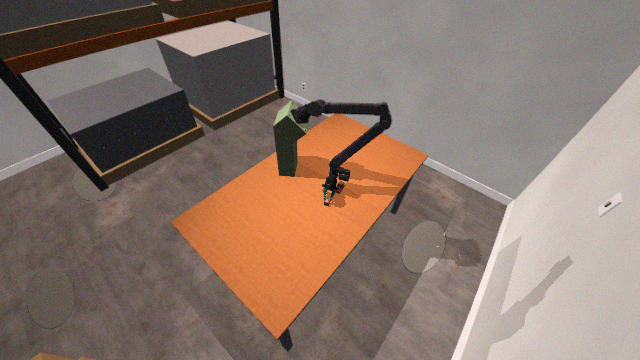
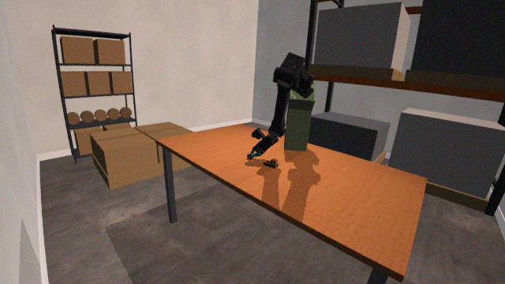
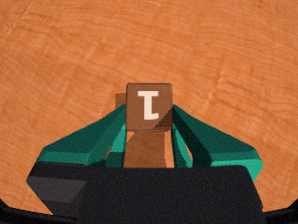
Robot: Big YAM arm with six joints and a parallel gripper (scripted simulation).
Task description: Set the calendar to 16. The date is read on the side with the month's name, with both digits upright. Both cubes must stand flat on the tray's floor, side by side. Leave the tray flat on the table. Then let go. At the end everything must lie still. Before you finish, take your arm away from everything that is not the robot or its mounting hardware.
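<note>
Right now my hand is 14 cm to the right of the dark calendar tray, 5 cm past it and 2 cm above it. The rest, counted from my hand: brown calendar cube (1 cm to the right, 1 cm below).
</note>
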